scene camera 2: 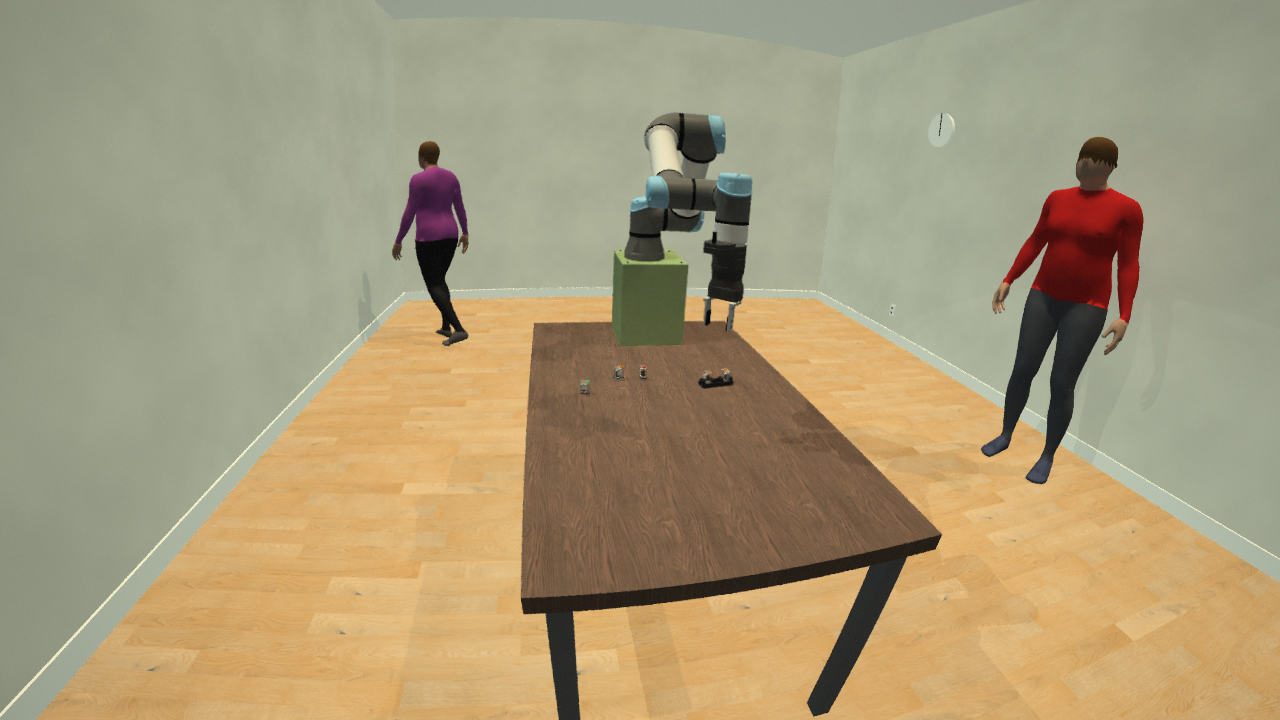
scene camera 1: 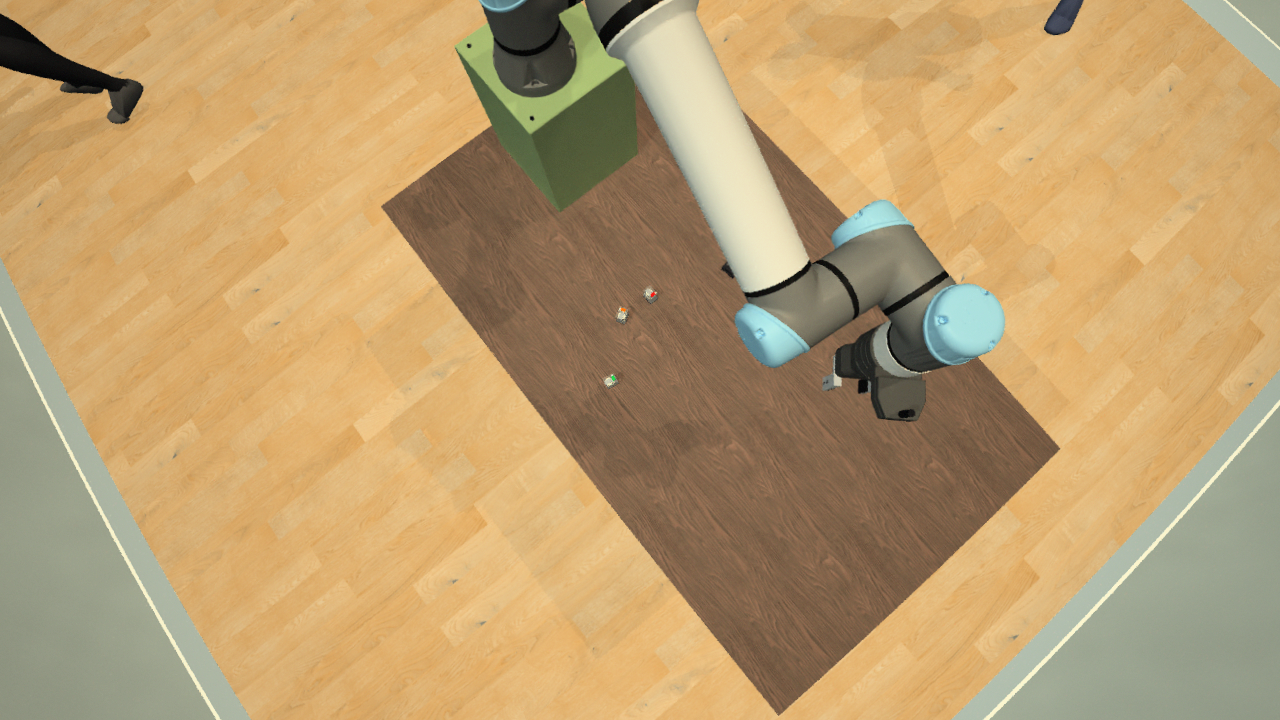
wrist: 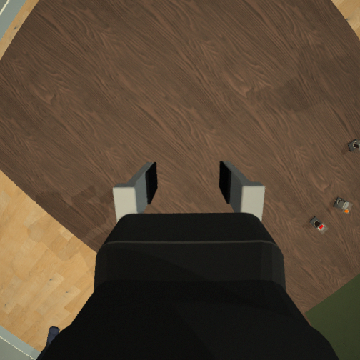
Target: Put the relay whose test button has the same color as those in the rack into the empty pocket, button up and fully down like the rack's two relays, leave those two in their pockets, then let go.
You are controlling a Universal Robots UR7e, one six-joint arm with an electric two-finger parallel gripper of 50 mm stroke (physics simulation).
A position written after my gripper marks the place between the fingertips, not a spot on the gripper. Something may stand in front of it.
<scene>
In view: my gripper (scene camera 2: 717, 327).
My gripper also shows in scene camera 1 (scene camera 1: 842, 385) and in the wrist view (wrist: 187, 174).
</scene>
